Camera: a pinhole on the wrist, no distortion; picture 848 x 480 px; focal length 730.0 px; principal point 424.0 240.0 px. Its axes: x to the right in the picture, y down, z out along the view. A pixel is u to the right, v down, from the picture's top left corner.
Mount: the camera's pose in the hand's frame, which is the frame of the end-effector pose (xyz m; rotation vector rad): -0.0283 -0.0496 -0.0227 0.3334 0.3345 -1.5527
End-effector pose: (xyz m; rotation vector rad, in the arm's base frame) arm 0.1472 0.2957 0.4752 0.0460 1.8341 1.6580
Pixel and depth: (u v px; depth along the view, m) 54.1 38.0 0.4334
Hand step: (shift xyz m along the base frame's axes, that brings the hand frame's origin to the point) 0.3492 0.3354 0.0478
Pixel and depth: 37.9 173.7 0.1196
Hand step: 0.1007 0.0732 -0.0181
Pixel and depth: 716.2 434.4 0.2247
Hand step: 0.1336 0.0960 -0.2128
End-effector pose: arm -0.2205 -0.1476 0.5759 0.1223 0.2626 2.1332
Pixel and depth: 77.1 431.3 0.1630
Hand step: 0.0598 0.0591 0.1421
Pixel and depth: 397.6 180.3 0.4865
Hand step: 0.3094 0.1257 0.3619
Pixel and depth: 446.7 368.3 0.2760
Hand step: 0.1720 0.1385 0.1781
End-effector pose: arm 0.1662 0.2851 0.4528 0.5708 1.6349 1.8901
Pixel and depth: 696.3 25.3 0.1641
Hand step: 0.1482 0.0398 -0.1502
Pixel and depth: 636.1 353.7 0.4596
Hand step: 0.2416 0.3132 -0.3032
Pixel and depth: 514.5 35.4 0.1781
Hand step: 0.1638 0.0576 -0.1160
